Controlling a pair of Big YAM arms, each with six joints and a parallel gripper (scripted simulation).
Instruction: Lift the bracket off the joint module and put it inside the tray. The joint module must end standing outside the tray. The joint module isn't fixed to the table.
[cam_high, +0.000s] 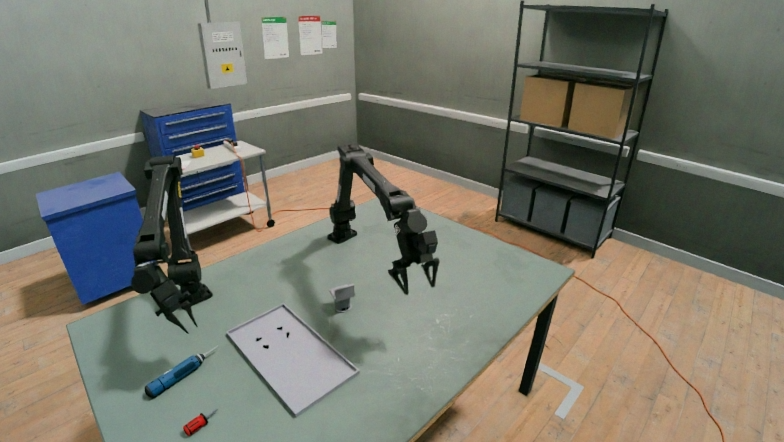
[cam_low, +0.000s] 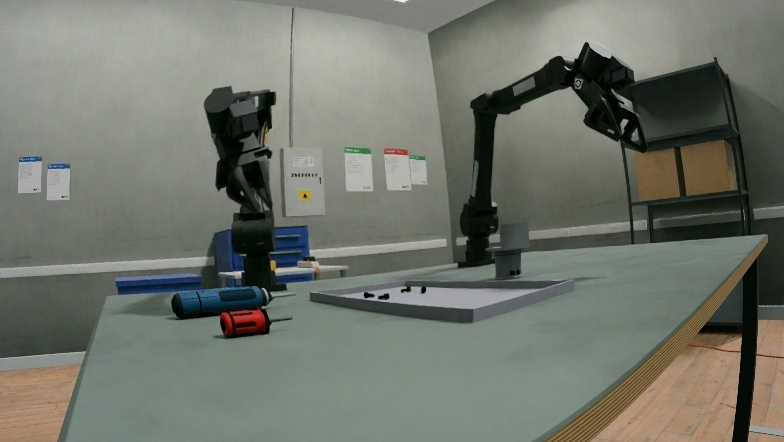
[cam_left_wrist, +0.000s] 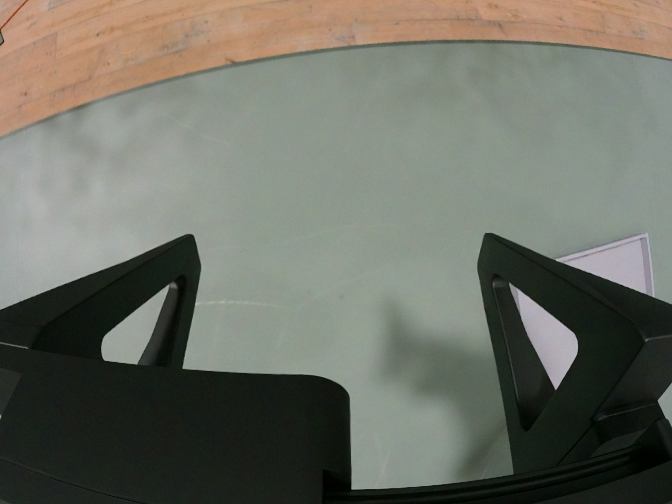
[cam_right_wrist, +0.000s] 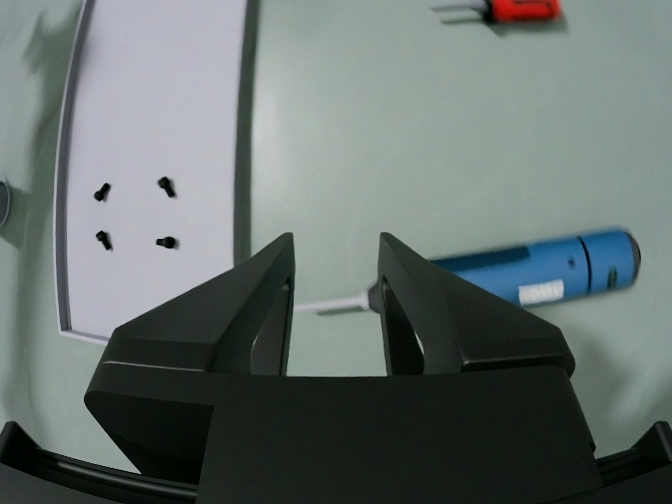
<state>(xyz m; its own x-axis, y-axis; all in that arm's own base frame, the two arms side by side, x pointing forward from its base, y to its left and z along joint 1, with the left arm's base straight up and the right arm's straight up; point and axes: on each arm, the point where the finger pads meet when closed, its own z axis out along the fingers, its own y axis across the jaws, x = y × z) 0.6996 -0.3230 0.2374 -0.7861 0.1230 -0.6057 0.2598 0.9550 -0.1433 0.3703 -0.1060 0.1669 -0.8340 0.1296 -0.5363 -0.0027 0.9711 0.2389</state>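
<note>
Right now my right hand is 40 mm short of the grey L-shaped bracket, 490 mm to the right of it and 90 mm above it. The rest, counted from my right hand: round grey joint module 40 mm ahead, 490 mm to the left, 140 mm below; then red screwdriver 180 mm ahead, 80 mm to the right, 150 mm below; then tray 110 mm ahead, 230 mm to the left, 160 mm below.
</note>
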